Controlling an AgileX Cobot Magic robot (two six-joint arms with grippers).
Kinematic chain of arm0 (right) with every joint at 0, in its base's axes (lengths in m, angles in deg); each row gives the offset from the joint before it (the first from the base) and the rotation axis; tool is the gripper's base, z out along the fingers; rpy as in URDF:
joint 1: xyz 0 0 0.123 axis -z
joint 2: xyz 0 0 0 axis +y
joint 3: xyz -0.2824 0 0.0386 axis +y
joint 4: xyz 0.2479 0 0.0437 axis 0.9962 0 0.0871
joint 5: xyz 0 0 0 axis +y
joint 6: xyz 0.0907 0 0.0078 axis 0.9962 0 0.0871
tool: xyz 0 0 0 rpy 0 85 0
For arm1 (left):
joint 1: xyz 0 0 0.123 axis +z
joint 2: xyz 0 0 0 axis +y
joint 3: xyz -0.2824 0 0.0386 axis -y
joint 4: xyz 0.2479 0 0.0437 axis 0.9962 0 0.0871
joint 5: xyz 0 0 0 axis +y
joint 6: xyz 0.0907 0 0.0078 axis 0.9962 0 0.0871
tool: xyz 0 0 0 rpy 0 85 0
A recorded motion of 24 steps. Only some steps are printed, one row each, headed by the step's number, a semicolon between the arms.
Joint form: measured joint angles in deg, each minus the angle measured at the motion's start. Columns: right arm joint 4, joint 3, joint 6, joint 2, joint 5, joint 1; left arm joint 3, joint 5, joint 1, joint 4, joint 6, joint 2.
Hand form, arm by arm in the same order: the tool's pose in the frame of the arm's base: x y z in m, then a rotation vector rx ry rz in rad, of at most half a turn. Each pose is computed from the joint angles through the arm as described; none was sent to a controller.
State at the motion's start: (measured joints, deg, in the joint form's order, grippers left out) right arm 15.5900 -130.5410 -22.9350 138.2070 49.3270 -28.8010; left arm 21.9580 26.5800 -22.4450 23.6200 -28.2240 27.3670
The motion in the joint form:
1: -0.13 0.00 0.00 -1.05 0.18 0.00; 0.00 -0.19 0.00 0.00 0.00 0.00
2: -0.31 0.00 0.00 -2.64 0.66 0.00; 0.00 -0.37 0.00 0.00 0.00 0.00
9: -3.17 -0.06 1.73 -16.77 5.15 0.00; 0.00 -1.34 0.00 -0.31 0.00 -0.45
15: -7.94 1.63 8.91 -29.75 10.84 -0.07; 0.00 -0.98 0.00 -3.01 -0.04 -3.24
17: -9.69 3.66 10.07 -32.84 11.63 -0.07; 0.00 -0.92 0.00 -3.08 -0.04 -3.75
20: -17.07 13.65 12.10 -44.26 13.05 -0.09; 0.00 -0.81 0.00 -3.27 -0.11 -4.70
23: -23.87 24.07 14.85 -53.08 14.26 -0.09; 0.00 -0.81 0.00 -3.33 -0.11 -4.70
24: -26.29 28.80 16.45 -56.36 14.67 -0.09; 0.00 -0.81 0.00 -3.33 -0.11 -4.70
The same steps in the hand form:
1: 0.4658 0.2772 0.2331 -0.9559 2.2621 0.3733; 0.0978 -0.0228 0.2695 0.1578 1.9941 -0.1490
2: 0.4625 0.2752 0.2476 -0.9548 2.2417 0.3713; 0.0979 -0.0229 0.2697 0.1585 1.9913 -0.1506
9: 0.4190 0.2486 0.3691 -0.9145 2.0804 0.3368; 0.0971 -0.0235 0.2717 0.1571 1.9700 -0.1666
15: 0.3605 0.2108 0.4549 -0.7931 2.0360 0.3113; 0.0896 -0.0220 0.2751 0.1176 1.9413 -0.2226
17: 0.3476 0.2010 0.4654 -0.7743 2.0390 0.2857; 0.0883 -0.0215 0.2758 0.1152 1.9340 -0.2258
20: 0.3024 0.1645 0.4874 -0.7390 2.0459 0.1485; 0.0859 -0.0205 0.2771 0.1089 1.9206 -0.2335
23: 0.2696 0.1354 0.4841 -0.7011 2.0963 0.0223; 0.0858 -0.0206 0.2771 0.1083 1.9209 -0.2345
24: 0.2581 0.1250 0.4772 -0.6813 2.1289 -0.0207; 0.0858 -0.0206 0.2771 0.1083 1.9209 -0.2345

